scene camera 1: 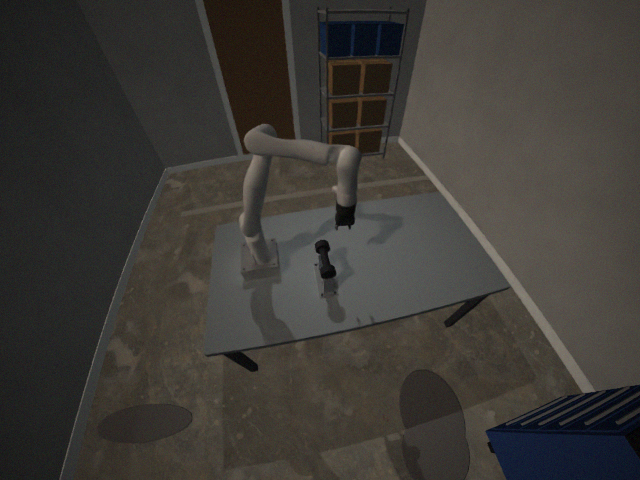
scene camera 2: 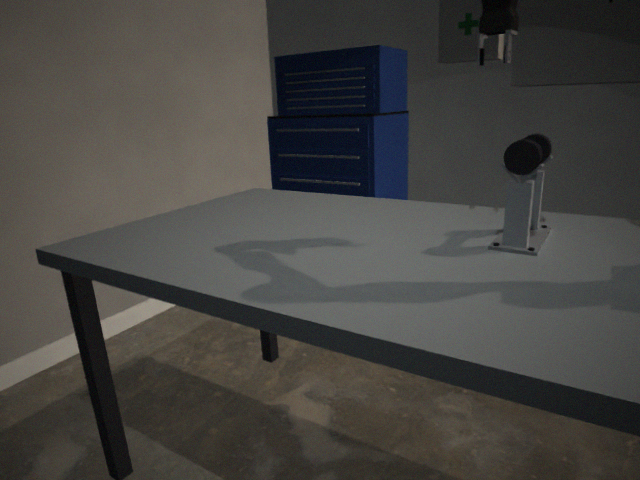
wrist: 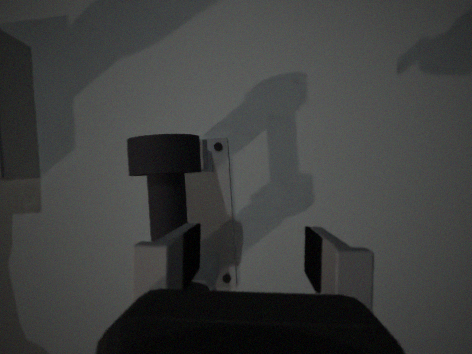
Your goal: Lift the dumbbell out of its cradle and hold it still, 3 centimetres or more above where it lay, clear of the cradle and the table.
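Frame: origin at the arm's base, x left, y back, z up, level; centimetres.
Seen in the pictures: gripper, fingertip midpoint: (scene camera 1: 342, 228) (scene camera 2: 493, 64) (wrist: 252, 247); arm's base, origin of the base link: (scene camera 1: 262, 257).
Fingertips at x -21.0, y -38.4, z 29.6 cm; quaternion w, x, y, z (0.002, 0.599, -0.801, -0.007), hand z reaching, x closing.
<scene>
Offsets run from my fingertips to a thing's top centre. Level surfaces: height alone.
The dark dumbbell @(dy +8.6, dx +0.1, dz -15.6 cm) (scene camera 1: 324, 256) (scene camera 2: 523, 156) (wrist: 167, 205) lies level across the posts of the light grey cradle @(dy +8.6, dx +0.1, dz -20.4 cm) (scene camera 1: 327, 288) (scene camera 2: 517, 214) (wrist: 223, 161), whose bolted base plate stands on the table. My gripper (scene camera 1: 343, 227) (scene camera 2: 494, 63) (wrist: 252, 247) is open and empty, pointing down. It hangs well above the dumbbell, apart from it. In the wrist view the handle and one end weight lie to the left of the gap between the fingers. The left finger covers part of the handle there, and the other end weight is mostly hidden by the gripper.
The grey table @(dz -39.1 cm) (scene camera 1: 413, 258) (scene camera 2: 310, 227) carries the cradle and the arm's base (scene camera 1: 260, 266) (wrist: 17, 110), left of the cradle in scene camera 1. A blue drawer cabinet (scene camera 1: 563, 454) (scene camera 2: 320, 149) and a shelf rack (scene camera 1: 356, 95) stand away from the table.
</scene>
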